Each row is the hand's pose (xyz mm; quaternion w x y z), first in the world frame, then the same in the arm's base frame.
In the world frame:
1: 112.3 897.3 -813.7 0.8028 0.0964 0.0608 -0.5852
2: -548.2 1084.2 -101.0 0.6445 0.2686 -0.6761 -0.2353
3: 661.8 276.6 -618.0 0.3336 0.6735 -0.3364 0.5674
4: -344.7 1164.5 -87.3 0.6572 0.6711 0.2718 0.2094
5: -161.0 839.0 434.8 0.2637 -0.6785 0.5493 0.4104
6: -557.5 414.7 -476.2 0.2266 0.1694 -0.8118 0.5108
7: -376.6 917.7 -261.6 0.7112 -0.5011 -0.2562 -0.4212
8: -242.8 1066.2 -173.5 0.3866 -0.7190 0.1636 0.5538
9: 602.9 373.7 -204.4 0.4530 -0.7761 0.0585 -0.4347
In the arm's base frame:
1: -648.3 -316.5 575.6 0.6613 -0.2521 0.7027 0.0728
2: 173.1 -334.7 1127.1 0.8600 0.4334 0.2628 -0.0582
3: -519.2 -51.4 -223.5 0.0080 -0.9460 -0.3223 0.0340
4: 67.6 -145.9 1091.7 0.0586 -0.4338 -0.8978 -0.0481
5: 530.2 147.5 756.8 0.3468 0.3220 -0.0336 -0.8803
6: 90.8 -813.8 533.1 0.3590 0.8882 -0.2476 0.1447
7: 19.9 -363.2 884.9 0.8282 -0.2921 0.1409 0.4571
8: -16.0 -157.6 949.1 0.0980 0.0250 0.1230 -0.9872
9: -182.0 171.7 -80.4 0.5365 -0.6453 -0.0145 0.5436

